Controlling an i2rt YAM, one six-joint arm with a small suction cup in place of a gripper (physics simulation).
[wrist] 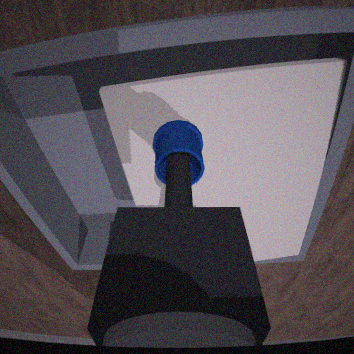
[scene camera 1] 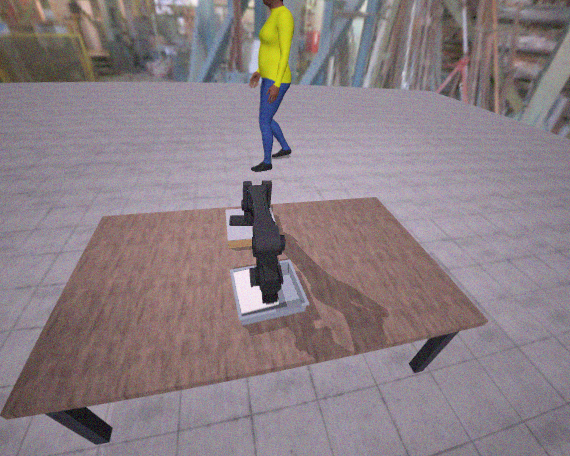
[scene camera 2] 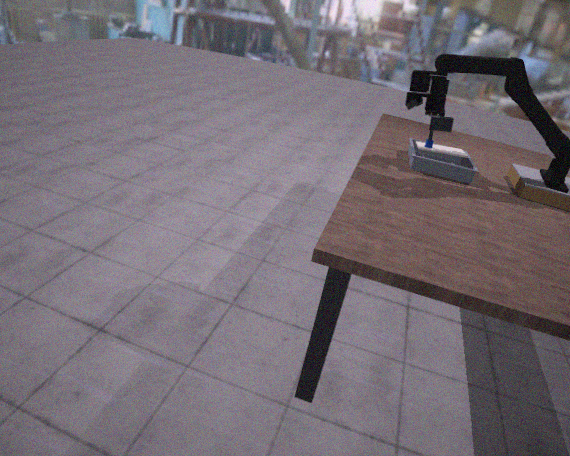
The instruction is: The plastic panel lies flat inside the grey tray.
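Pixels of known places: hand, its tool point: point(wrist: 178, 135) point(scene camera 2: 428, 149); arm's base, origin of its link: point(scene camera 1: 250, 221) point(scene camera 2: 552, 181).
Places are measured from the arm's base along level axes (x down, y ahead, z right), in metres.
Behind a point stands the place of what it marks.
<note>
The white plastic panel point(scene camera 1: 247, 292) @(y 0.424, x -0.001, z 0.005 m) point(scene camera 2: 450, 149) @(y 0.370, x -0.006, z -0.006 m) point(wrist: 260, 150) @(y 0.443, x -0.001, z -0.009 m) is at the blue suction cup of my gripper point(scene camera 2: 429, 143) point(wrist: 178, 145), which touches its top face nearer the panel's left edge in the wrist view. The panel is roughly level, within the outline of the grey tray point(scene camera 1: 275, 316) @(y 0.498, x 0.041, z -0.092 m) point(scene camera 2: 442, 171) @(y 0.372, x 0.033, z -0.180 m) point(wrist: 240, 22) @(y 0.514, x 0.002, z -0.037 m), close to the wall on the right in the wrist view. It looks to be near rim height, with dark shadow beneath its front edge in scene camera 1. The arm hides the cup in scene camera 1. Contact under the panel is hidden.
The arm's base stands on a white-topped block point(scene camera 1: 237, 234) @(y 0.098, x 0.001, z 0.058 m) point(scene camera 2: 522, 175) @(y 0.108, x 0.002, z -0.040 m) behind the tray on the wooden table point(scene camera 1: 150, 300) @(y 0.409, x 0.051, z 0.358 m) point(scene camera 2: 450, 235) @(y 0.306, x 0.052, z -0.620 m). A person in a yellow top point(scene camera 1: 276, 45) stands on the floor beyond the table. The arm casts a shadow across the table.
</note>
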